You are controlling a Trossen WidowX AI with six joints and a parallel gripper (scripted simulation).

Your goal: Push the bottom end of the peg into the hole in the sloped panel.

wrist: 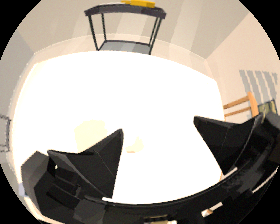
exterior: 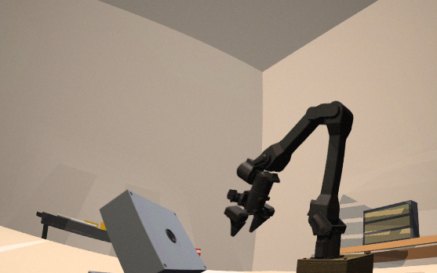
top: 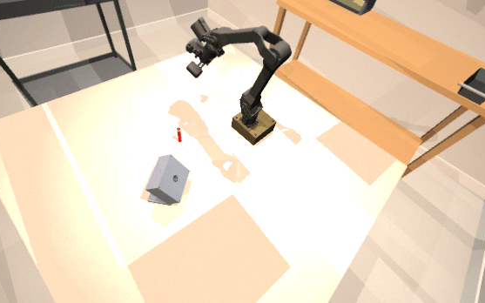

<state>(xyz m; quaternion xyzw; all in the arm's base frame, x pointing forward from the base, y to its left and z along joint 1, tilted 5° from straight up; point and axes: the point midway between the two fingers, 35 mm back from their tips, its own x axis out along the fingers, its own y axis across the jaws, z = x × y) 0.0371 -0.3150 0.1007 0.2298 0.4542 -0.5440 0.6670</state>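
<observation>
My gripper tip is 25 cm short of the red peg, 21 cm to the right of it and 9 cm above it. The rest, counted from my gripper tip: grey sloped panel: 39 cm to the left, 39 cm ahead, 8 cm below.
</observation>
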